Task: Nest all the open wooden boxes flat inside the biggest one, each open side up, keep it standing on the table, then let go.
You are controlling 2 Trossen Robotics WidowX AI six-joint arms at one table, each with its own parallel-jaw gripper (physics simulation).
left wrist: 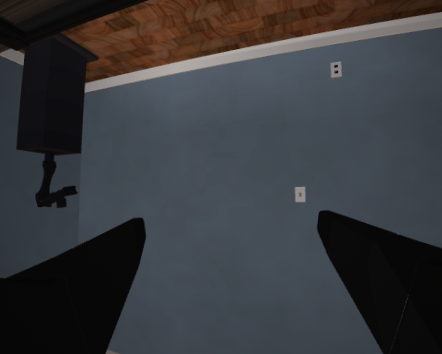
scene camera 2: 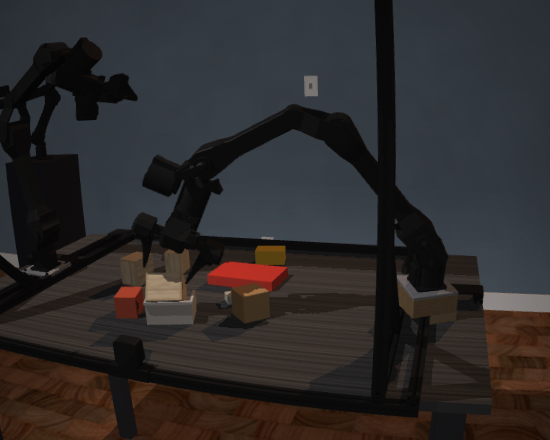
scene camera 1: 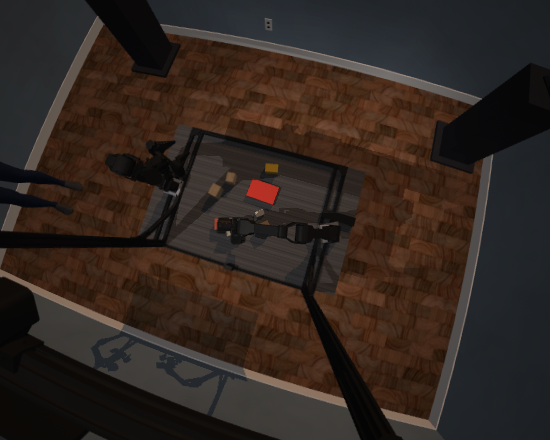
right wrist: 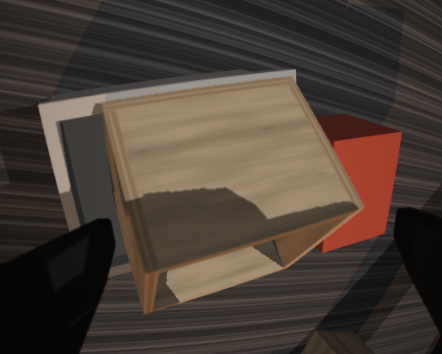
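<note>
A grey-white open box (scene camera 2: 170, 315) (right wrist: 54, 135) stands on the table, open side up. A smaller wooden box (scene camera 2: 164, 287) (right wrist: 230, 140) rests tilted on and partly in it. In the right wrist view a broad face of this box is up and its opening faces the bottom of the picture. My right gripper (scene camera 2: 166, 273) (right wrist: 254, 228) is open around and above the wooden box, holding nothing. My left gripper (scene camera 2: 131, 94) (left wrist: 232, 223) is open and empty, raised far from the boxes. Whether anything lies inside the wooden box is partly hidden.
A red cube (scene camera 1: 216, 224) (scene camera 2: 128, 302) (right wrist: 362, 185) stands close beside the boxes. Two tan blocks (scene camera 1: 215, 190) (scene camera 2: 134, 270) stand behind. A brown block (scene camera 1: 265, 223) (scene camera 2: 252, 306), a small white object (scene camera 1: 259, 213) (scene camera 2: 227, 298), a red slab (scene camera 1: 262, 192) (scene camera 2: 247, 275) and a yellow block (scene camera 1: 271, 168) (scene camera 2: 270, 255) lie rightward.
</note>
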